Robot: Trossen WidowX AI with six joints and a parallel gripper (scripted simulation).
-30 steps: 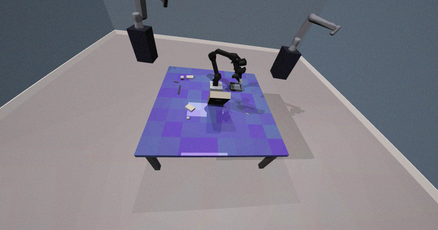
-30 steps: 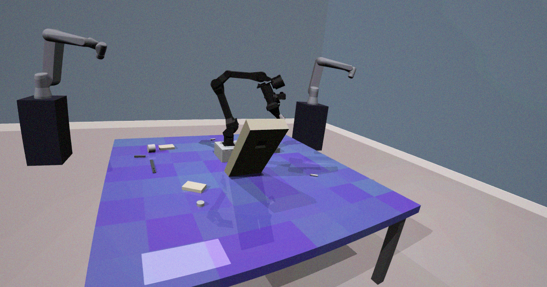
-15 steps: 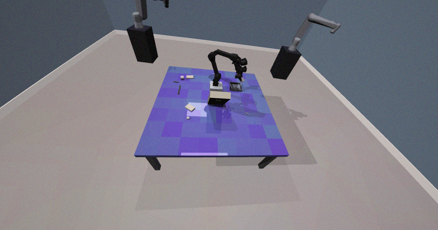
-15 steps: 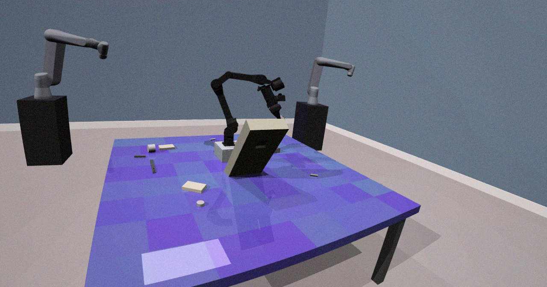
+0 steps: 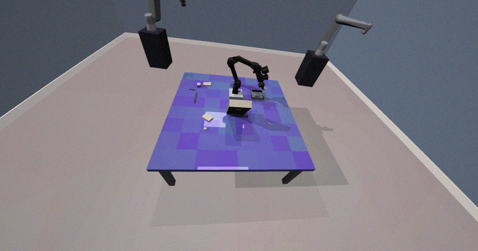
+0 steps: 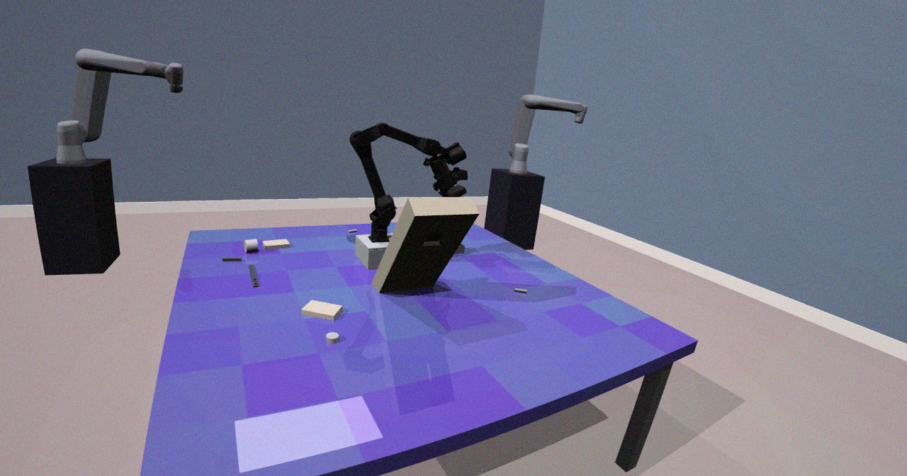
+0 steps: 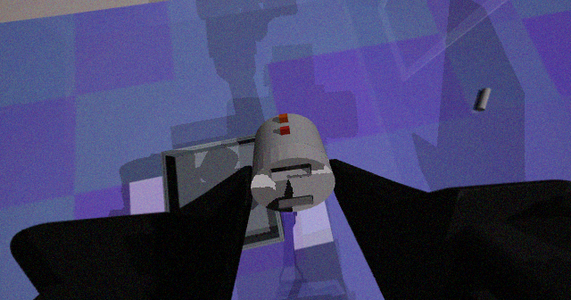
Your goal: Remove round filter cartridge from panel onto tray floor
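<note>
The dark tray lies 9 cm behind my gripper tip, 2 cm to the right of it and 18 cm below it. The rest, counted from my gripper tip: tan service panel: 33 cm ahead, 26 cm to the right, 3 cm below; then filter cartridge: right at my gripper tip; then small disc: 50 cm ahead, 53 cm to the right, 19 cm below.
</note>
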